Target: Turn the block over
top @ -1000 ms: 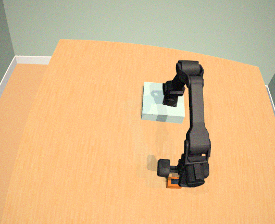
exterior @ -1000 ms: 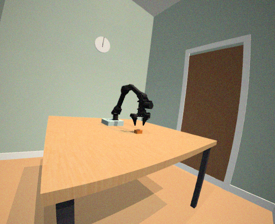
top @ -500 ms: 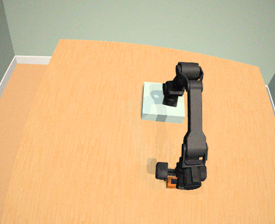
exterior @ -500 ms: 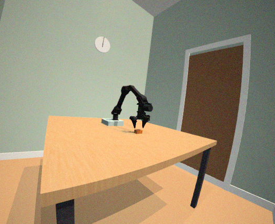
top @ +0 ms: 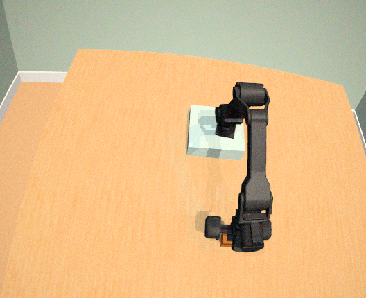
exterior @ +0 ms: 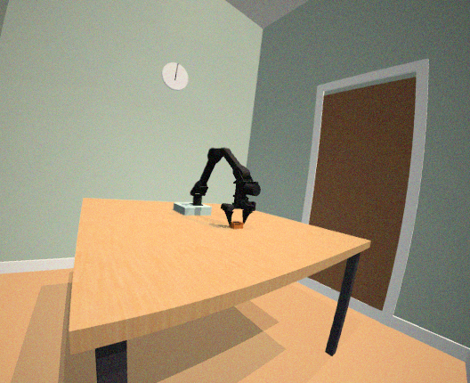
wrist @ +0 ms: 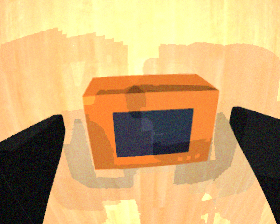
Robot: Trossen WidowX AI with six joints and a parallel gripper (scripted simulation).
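Right now my gripper tip is right at the orange block.
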